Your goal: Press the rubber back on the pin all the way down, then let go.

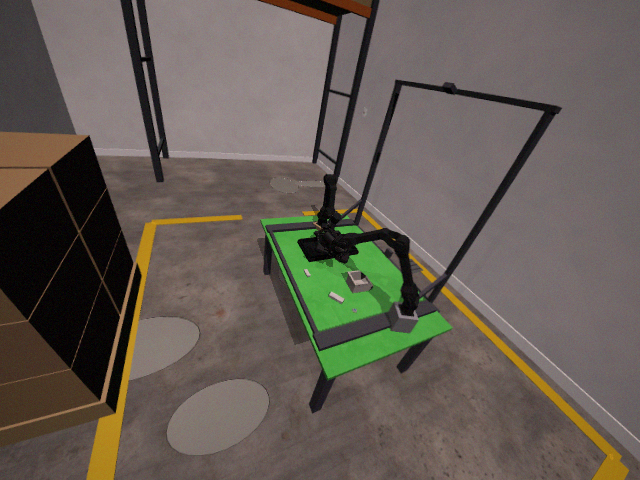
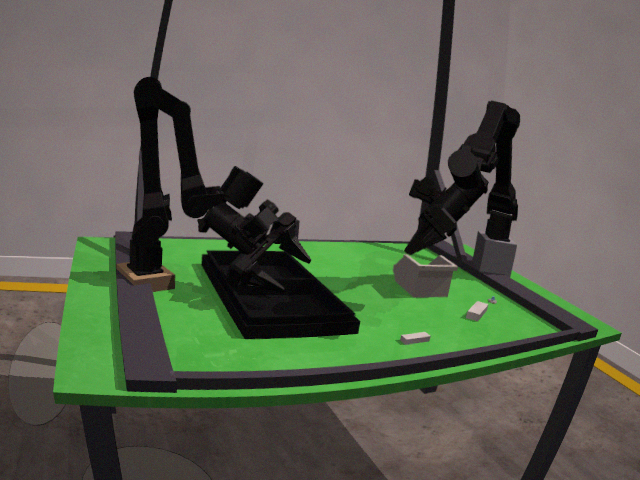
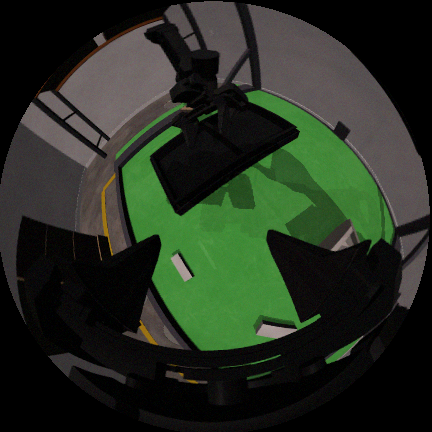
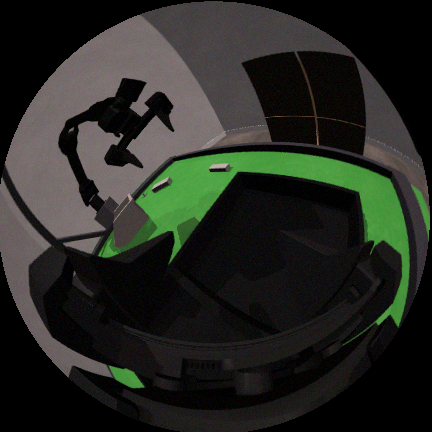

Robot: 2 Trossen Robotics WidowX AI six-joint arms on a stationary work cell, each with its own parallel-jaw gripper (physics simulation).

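Pixels of known places: left gripper, fingertip midpoint: (image 1: 328, 255) (image 2: 406, 252) (image 3: 213, 237) (image 4: 155, 148); right gripper, fingertip midpoint: (image 2: 297, 276) (image 3: 203, 141) (image 4: 227, 236); left arm's base at its link origin: (image 1: 406, 310) (image 2: 497, 237) (image 4: 101, 206); right arm's base at its link origin: (image 1: 321, 224) (image 2: 144, 269).
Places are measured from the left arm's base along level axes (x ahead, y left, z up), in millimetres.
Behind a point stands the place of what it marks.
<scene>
A tiny grey-blue piece (image 1: 354, 310) @[x 47, y 229, z -104 mm] (image 2: 492, 299) (image 4: 144, 195) @[x 60, y 230, z -107 mm] lies on the green table beside a pale bar (image 1: 336, 297) @[x 108, y 325, z -91 mm] (image 2: 476, 311) @[x 125, y 350, z -91 mm] (image 3: 276, 330) @[x 120, y 325, z -91 mm] (image 4: 161, 184) @[x 132, y 328, z -96 mm]. It may be the pin with its rubber back; it is too small to tell its parts or how far the back sits. My left gripper (image 2: 408, 251) @[x 310, y 393, z 27 mm] (image 3: 213, 237) @[x 310, y 393, z 27 mm] (image 4: 155, 148) @[x 310, y 393, z 27 mm] is open and empty, above the table near the grey bin and away from the tiny piece. My right gripper (image 2: 296, 274) @[x 506, y 404, z -43 mm] (image 3: 203, 141) @[x 506, y 404, z -43 mm] (image 4: 227, 236) @[x 506, y 404, z -43 mm] is open and empty over the black tray.
The black tray (image 2: 299, 330) @[x 484, y 538, z -93 mm] (image 3: 239, 172) @[x 449, y 348, z -102 mm] lies below the right gripper. The grey open bin (image 1: 359, 285) @[x 169, y 205, z -40 mm] (image 2: 423, 279) @[x 242, y 253, z -65 mm] (image 4: 131, 225) @[x 273, y 212, z -82 mm] stands near the left gripper. Another pale bar (image 1: 307, 272) @[x 275, y 492, z -96 mm] (image 2: 415, 337) @[x 279, y 503, z -96 mm] (image 3: 181, 266) @[x 278, y 491, z -96 mm] (image 4: 219, 167) @[x 289, y 491, z -97 mm] lies nearer the table's dark edge rail (image 2: 310, 376) @[x 454, y 704, z -90 mm].
</scene>
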